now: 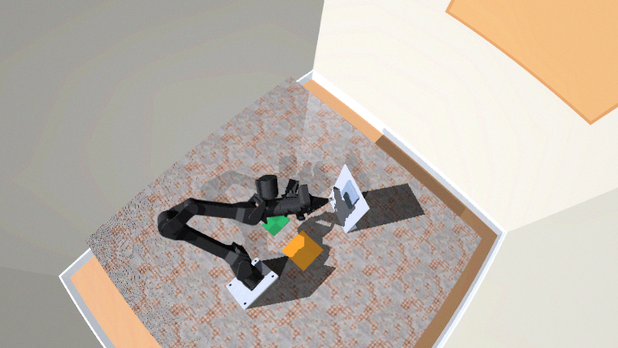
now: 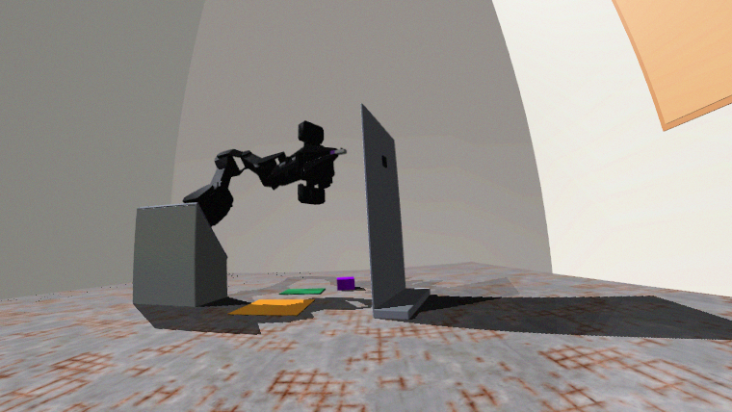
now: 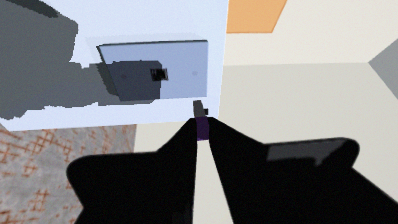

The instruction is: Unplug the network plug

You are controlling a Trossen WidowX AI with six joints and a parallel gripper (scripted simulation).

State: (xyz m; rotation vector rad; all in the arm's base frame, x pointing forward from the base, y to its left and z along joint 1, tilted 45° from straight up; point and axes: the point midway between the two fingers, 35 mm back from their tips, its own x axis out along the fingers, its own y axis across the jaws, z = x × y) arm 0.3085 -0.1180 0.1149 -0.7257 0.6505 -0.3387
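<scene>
Now: the orange square 300 mm below my gripper tip, 120 mm behind it and 30 mm to the right of it. Round my gripper tip: green square: 300 mm below, 130 mm to the left, 110 mm behind; upright panel: 140 mm below, 90 mm ahead, 50 mm to the right; network plug: right at my gripper tip.
</scene>
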